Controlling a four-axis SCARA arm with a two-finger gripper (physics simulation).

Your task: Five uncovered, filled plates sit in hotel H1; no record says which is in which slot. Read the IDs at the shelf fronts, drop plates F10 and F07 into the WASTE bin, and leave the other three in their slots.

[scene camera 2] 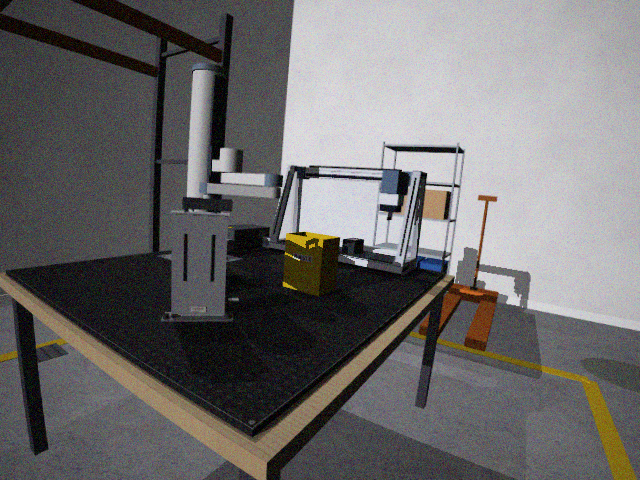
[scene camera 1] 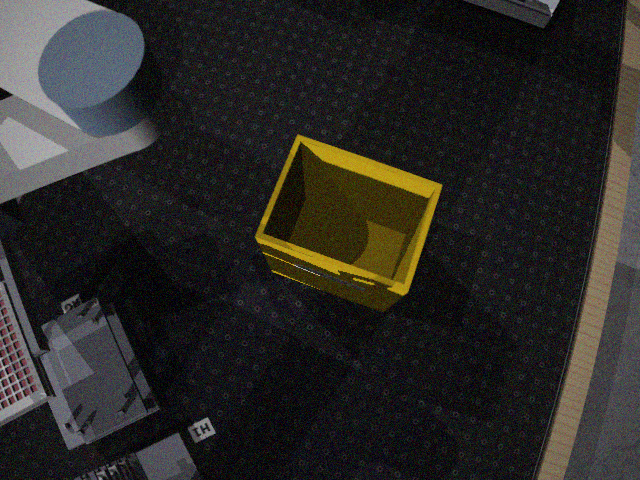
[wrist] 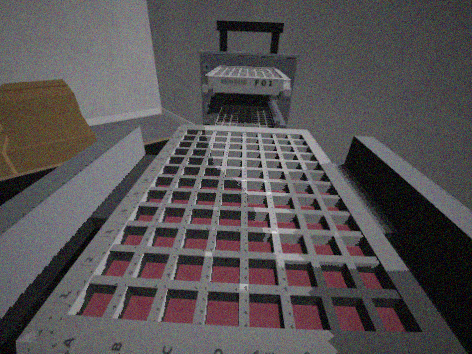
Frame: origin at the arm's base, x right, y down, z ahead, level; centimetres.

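Seen in the pictures: gripper, fingertip midpoint: (wrist: 244, 150).
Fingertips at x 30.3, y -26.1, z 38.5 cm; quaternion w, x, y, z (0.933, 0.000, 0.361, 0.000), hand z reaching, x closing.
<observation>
A point is followed by its place in that frame.
The yellow WASTE bin (scene camera 1: 369, 166) {x -2.7, y -20.8, z 65.0 cm} (scene camera 2: 301, 273) {x 8.5, y -7.9, z 64.6 cm} stands upright on the dark table; its inside floor shows bare in scene camera 1. My gripper (wrist: 244, 150) {x 30.3, y -26.1, z 38.5 cm} is shut on a filled plate (wrist: 227, 241) {x 26.5, y -25.5, z 35.0 cm} (scene camera 1: 14, 356) {x 27.9, y -25.5, z 39.2 cm} with red wells, held level between the fingers. Its ID is not readable. Hotel H1 (wrist: 249, 59) {x 47.4, y -28.8, z 56.7 cm} (scene camera 1: 168, 454) {x 36.5, y -2.1, z 51.7 cm} stands beyond the held plate in the wrist view, apart from it. In it, a plate marked F01 (wrist: 248, 84) {x 38.7, y -27.3, z 47.5 cm} sits high up, and part of a lattice (wrist: 240, 116) {x 43.0, y -22.1, z 53.2 cm} shows lower down. The other slots are hidden. In scene camera 2 my gripper is hidden.
A grey holder (scene camera 1: 105, 377) {x 29.2, y -7.3, z 41.7 cm} stands beside the H1 label (scene camera 1: 201, 429) {x 31.7, y -1.3, z 54.7 cm}, close to the held plate. The arm (scene camera 2: 247, 190) {x 12.7, y -35.6, z 40.3 cm} reaches out from its column (scene camera 2: 200, 131) {x 6.5, y -59.7, z 3.8 cm}. A gantry frame (scene camera 2: 415, 222) {x -59.6, y -26.2, z 84.8 cm} stands behind the bin. A brown box (wrist: 42, 120) shows at the wrist view's left.
</observation>
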